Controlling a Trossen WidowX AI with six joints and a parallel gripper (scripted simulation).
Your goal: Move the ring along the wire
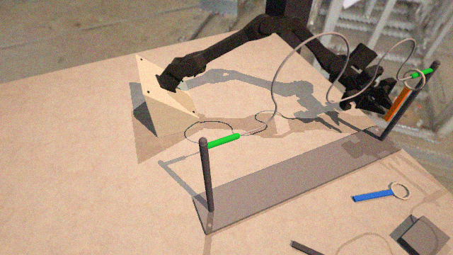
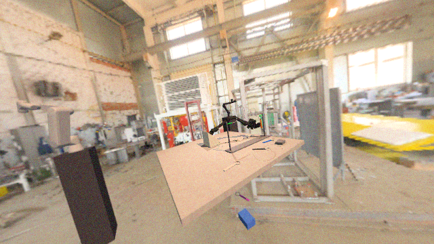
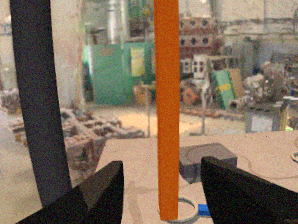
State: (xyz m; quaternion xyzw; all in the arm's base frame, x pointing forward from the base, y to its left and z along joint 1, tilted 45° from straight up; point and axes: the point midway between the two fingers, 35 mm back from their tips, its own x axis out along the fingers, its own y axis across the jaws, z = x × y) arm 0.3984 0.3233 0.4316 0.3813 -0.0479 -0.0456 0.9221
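My gripper tip is 8 cm below the orange-handled ring and 1 cm short of it. From my gripper tip the other things lie so: dark-handled ring: 34 cm to the right, 23 cm ahead, 15 cm below; blue-handled ring: 15 cm below, 15 cm ahead, 8 cm to the right; grey block: 29 cm ahead, 14 cm below, 11 cm to the right.
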